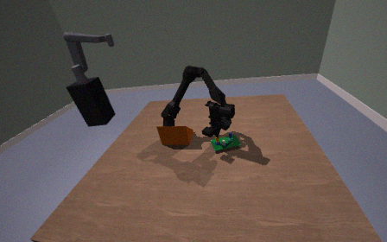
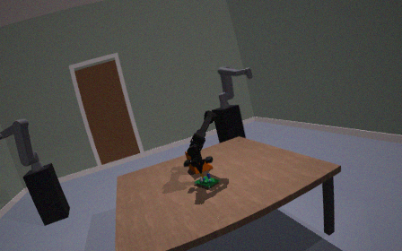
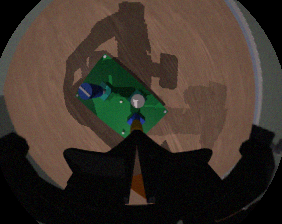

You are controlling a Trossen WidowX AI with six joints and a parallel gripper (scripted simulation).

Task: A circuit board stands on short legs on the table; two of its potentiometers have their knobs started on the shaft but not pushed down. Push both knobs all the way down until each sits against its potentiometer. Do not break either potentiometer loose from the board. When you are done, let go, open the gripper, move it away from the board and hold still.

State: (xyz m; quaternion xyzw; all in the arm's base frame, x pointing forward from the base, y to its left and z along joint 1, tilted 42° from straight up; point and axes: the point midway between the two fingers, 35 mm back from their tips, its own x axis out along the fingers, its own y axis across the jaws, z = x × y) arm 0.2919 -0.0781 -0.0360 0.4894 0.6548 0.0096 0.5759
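The blue knob is 80 mm ahead of my gripper tip and 10 mm to the left of it.
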